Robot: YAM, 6 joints.
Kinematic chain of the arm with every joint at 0, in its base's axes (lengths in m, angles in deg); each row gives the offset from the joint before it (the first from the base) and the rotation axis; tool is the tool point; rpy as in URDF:
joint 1: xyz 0 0 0.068 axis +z
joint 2: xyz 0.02 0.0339 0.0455 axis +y
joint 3: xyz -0.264 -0.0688 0 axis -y
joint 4: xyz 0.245 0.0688 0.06 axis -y
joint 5: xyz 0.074 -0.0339 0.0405 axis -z
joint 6: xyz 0.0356 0 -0.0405 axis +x
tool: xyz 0 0 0 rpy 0 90 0
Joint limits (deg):
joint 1: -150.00..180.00
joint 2: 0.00..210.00
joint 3: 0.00..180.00
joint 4: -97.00..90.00
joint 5: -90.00..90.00
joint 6: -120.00..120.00
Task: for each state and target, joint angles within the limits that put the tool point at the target. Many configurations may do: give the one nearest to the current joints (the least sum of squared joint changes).
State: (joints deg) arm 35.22 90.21 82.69 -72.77 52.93 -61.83
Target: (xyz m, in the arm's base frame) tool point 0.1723 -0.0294 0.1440
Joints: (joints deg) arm -0.34 95.21 41.44 -78.88 52.82 -61.83
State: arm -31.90 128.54 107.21 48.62 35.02 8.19
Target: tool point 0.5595 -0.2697 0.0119
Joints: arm -24.55 177.54 139.85 31.98 21.23 8.19
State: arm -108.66 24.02 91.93 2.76 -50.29 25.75
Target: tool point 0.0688 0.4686 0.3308
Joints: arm -94.12 0.00 132.87 -30.20 -79.43 25.75
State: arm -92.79 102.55 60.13 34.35 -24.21 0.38
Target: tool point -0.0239 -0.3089 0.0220
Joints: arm -97.05 120.02 38.36 27.55 -23.54 0.38
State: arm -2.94 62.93 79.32 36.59 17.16 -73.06
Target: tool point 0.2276 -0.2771 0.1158
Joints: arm -48.62 107.88 46.59 25.40 20.40 -73.06
